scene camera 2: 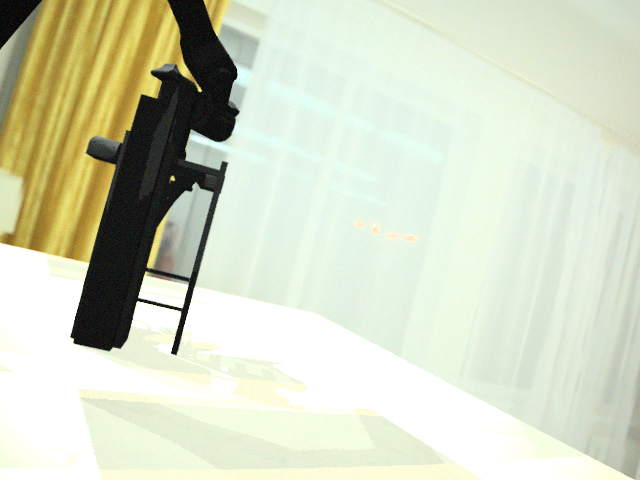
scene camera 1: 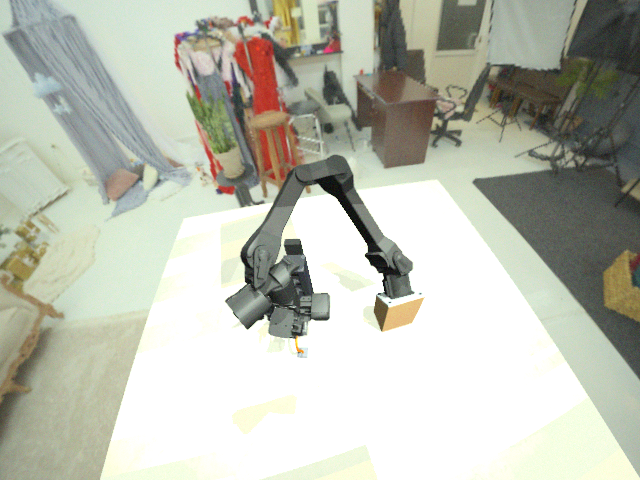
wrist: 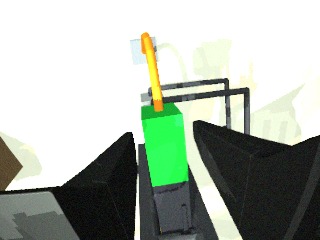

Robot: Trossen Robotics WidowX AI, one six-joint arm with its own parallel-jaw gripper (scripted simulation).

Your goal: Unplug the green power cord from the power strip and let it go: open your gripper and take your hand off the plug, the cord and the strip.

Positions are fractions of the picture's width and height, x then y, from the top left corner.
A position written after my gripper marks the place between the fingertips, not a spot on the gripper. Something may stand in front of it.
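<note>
Scene camera 1: my gripper (scene camera 1: 0.46, 0.67). Scene camera 2: gripper (scene camera 2: 0.22, 0.47). Wrist view: gripper (wrist: 0.51, 0.56), green plug (wrist: 0.51, 0.57).
</note>
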